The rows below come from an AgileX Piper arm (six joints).
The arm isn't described. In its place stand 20 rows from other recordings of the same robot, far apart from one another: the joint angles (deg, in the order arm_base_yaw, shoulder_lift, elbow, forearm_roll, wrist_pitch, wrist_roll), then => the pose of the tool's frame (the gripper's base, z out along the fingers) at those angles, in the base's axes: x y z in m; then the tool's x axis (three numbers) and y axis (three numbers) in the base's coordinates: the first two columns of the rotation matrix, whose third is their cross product.
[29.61 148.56 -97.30 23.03 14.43 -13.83] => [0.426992 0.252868 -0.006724 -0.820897 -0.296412 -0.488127 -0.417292 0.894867 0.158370]
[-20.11 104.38 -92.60 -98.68 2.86 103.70] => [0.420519 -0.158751 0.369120 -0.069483 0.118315 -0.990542 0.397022 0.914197 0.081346]
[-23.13 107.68 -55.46 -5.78 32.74 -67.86] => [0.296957 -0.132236 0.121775 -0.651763 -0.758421 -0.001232 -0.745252 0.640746 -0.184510]
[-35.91 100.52 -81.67 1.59 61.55 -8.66] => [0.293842 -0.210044 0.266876 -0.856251 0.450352 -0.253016 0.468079 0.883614 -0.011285]
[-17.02 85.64 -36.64 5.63 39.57 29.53] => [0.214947 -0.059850 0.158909 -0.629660 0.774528 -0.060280 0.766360 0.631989 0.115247]
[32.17 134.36 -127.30 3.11 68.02 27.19] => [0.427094 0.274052 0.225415 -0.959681 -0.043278 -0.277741 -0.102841 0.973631 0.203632]
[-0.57 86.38 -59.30 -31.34 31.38 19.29] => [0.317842 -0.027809 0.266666 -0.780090 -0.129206 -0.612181 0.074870 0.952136 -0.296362]
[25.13 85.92 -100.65 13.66 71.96 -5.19] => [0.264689 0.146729 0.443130 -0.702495 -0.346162 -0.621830 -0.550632 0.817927 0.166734]
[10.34 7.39 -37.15 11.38 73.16 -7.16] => [-0.014175 0.014883 0.303508 -0.583968 -0.173101 -0.793106 -0.362231 0.929905 0.063755]
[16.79 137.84 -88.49 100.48 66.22 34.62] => [0.423196 0.213221 0.109527 -0.165631 0.182908 0.969077 0.977911 -0.096583 0.185370]
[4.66 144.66 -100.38 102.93 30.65 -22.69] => [0.522457 0.087951 0.071566 -0.557888 0.817282 0.144262 0.453110 0.154320 0.877996]
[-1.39 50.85 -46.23 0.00 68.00 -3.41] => [0.136854 -0.003321 0.305865 -0.924237 -0.037072 -0.380016 -0.030771 0.999270 -0.022644]
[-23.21 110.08 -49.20 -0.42 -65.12 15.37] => [0.351216 -0.149946 0.194317 0.244054 0.180496 -0.952816 0.335839 0.905996 0.257649]
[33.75 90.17 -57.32 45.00 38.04 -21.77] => [0.240936 0.208676 0.239027 -0.865118 -0.271448 -0.421767 -0.472726 0.722322 0.504758]
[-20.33 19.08 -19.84 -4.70 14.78 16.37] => [0.077058 -0.030579 0.284637 -0.068051 0.243699 -0.967460 0.388910 0.899478 0.199219]
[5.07 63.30 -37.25 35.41 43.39 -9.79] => [0.188974 0.053130 0.251772 -0.897822 0.197778 -0.393445 -0.017608 0.876628 0.480846]
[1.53 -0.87 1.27 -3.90 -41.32 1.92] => [0.028427 0.004847 0.264560 0.718180 0.001550 -0.695855 -0.045277 0.997982 -0.044508]
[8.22 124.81 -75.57 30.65 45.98 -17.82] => [0.385095 0.089336 0.089169 -0.996723 -0.069229 -0.041838 -0.079822 0.925532 0.370161]
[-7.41 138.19 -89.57 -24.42 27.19 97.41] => [0.459286 -0.077068 0.042148 -0.044150 0.964107 -0.261816 0.943122 0.126660 0.307372]
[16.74 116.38 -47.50 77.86 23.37 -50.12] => [0.296415 0.126006 0.065017 -0.977982 0.138205 -0.156366 0.046095 0.873830 0.484041]
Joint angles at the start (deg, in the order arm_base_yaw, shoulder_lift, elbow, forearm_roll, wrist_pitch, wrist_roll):
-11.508 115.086 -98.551 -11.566 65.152 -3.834
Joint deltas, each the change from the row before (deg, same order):
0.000 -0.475 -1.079 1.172 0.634 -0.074
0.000 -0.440 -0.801 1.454 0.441 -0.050
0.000 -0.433 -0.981 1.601 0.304 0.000
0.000 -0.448 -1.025 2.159 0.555 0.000
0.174 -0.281 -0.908 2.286 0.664 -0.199
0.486 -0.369 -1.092 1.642 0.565 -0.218
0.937 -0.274 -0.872 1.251 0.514 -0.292
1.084 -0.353 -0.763 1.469 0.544 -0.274
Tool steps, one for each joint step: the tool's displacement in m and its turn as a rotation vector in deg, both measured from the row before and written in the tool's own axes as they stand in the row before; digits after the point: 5 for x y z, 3 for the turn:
-0.00194 -0.00017 -0.00803 -0.881 -0.953 0.682
-0.00150 0.00074 -0.00669 -1.187 -0.866 0.732
-0.00224 0.00095 -0.00744 -1.308 -1.189 0.825
-0.00205 0.00196 -0.00781 -1.854 -1.040 0.998
-0.00180 0.00394 -0.00617 -2.087 -0.684 0.590
-0.00250 0.00545 -0.00772 -1.581 -1.033 -0.017
-0.00217 0.00851 -0.00604 -1.407 -0.755 -0.710
-0.00180 0.01008 -0.00612 -1.684 -0.702 -0.786

